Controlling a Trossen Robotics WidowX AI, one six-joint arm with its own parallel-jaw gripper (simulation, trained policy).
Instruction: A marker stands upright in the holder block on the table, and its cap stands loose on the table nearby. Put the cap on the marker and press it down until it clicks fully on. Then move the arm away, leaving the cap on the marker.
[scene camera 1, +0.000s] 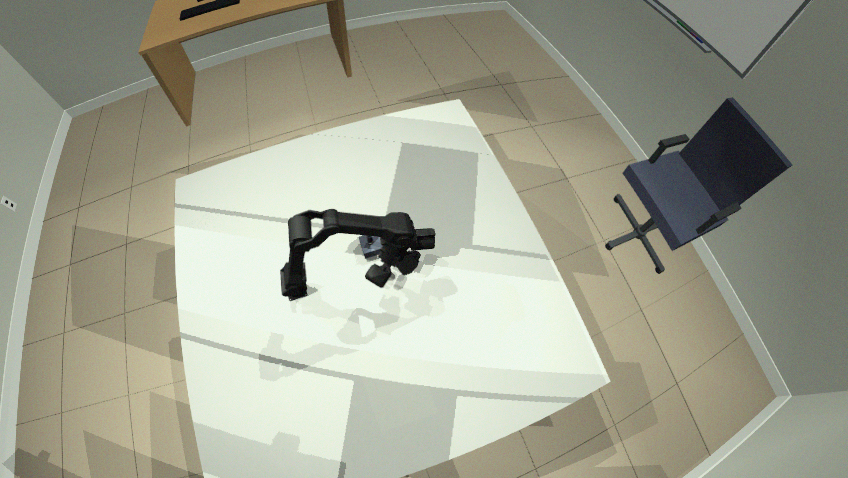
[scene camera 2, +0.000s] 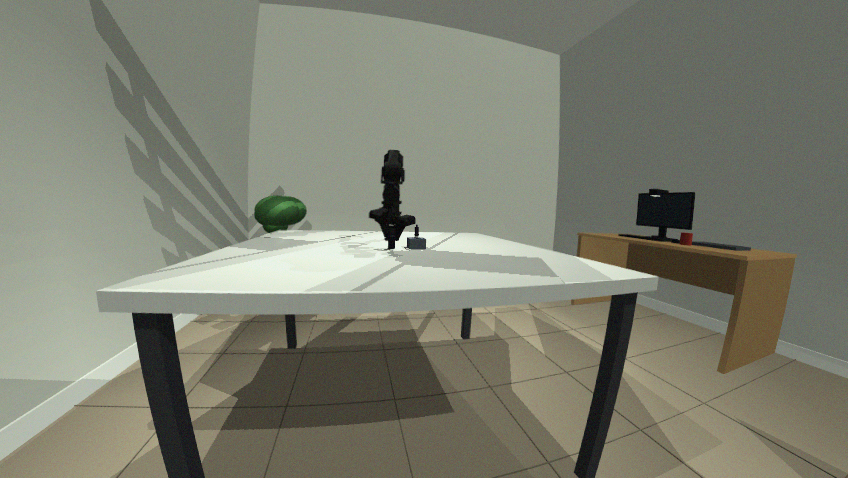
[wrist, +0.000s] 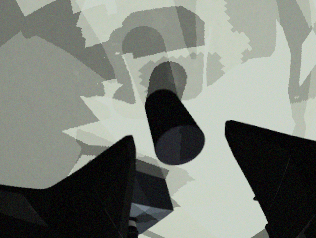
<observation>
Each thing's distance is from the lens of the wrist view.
my gripper (wrist: 180, 135): 10 cm
black cap (wrist: 176, 138): 8 cm
grey holder block (wrist: 149, 190): 16 cm
The marked spots on the grey holder block and the black cap are 9 cm apart.
</observation>
